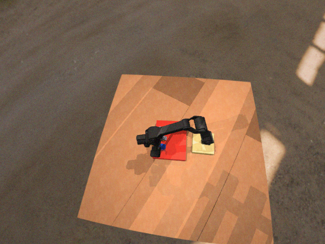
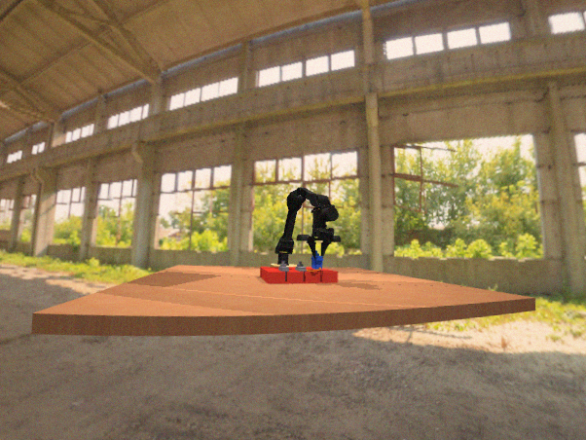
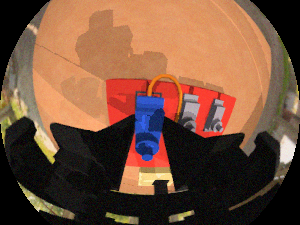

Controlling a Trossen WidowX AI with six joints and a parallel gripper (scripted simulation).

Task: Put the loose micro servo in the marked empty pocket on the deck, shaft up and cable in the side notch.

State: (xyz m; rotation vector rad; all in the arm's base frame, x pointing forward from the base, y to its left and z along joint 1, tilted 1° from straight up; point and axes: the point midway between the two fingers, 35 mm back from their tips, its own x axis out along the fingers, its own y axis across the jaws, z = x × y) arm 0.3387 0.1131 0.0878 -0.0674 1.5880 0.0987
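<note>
The red deck is 11 cm behind my gripper tip, 9 cm to the right of it and 8 cm below it.
</note>
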